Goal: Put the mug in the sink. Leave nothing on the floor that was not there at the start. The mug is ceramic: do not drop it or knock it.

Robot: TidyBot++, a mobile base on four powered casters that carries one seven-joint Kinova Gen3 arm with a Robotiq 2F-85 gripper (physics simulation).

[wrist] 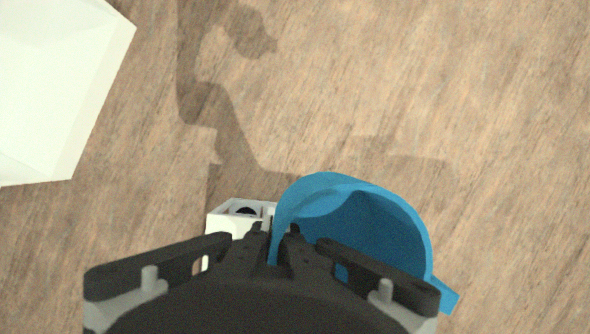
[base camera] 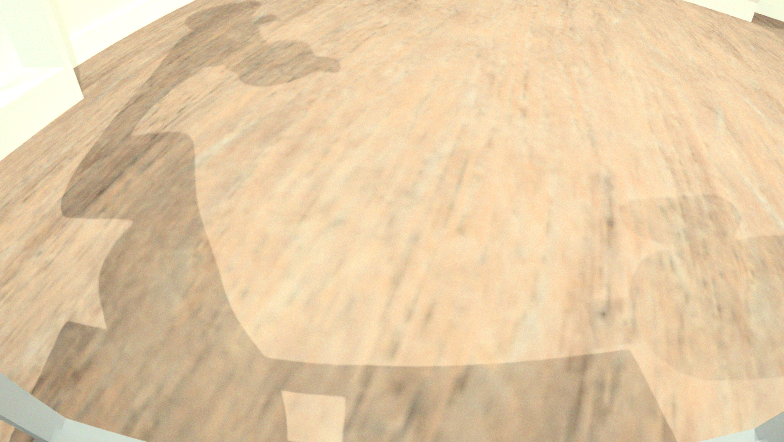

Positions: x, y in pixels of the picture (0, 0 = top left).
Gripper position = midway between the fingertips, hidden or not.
my gripper: wrist 275, 228; not seen in the base camera view (out of frame)
blue mug: wrist 368, 218; not seen in the base camera view (out of frame)
